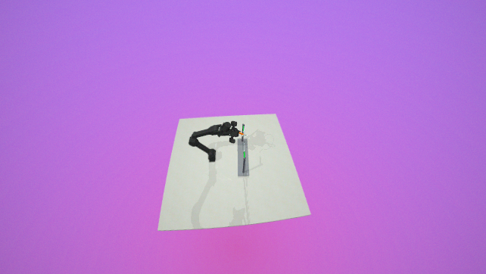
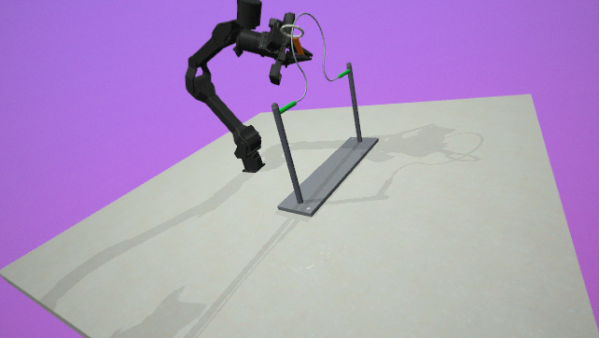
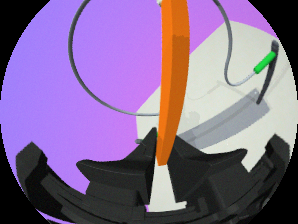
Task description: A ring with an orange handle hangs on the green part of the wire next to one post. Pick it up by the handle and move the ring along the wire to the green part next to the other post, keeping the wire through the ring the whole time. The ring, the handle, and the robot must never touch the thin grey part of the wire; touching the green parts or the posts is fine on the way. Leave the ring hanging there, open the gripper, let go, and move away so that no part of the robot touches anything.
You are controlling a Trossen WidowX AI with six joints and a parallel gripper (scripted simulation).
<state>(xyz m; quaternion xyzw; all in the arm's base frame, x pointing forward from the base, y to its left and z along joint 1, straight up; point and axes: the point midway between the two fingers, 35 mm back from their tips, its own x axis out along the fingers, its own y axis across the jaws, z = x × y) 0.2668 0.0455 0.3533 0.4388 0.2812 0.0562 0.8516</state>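
Now: the ring with orange handle 8 cm to the right of my gripper tip, 6 cm above it and 1 cm ahead of it.
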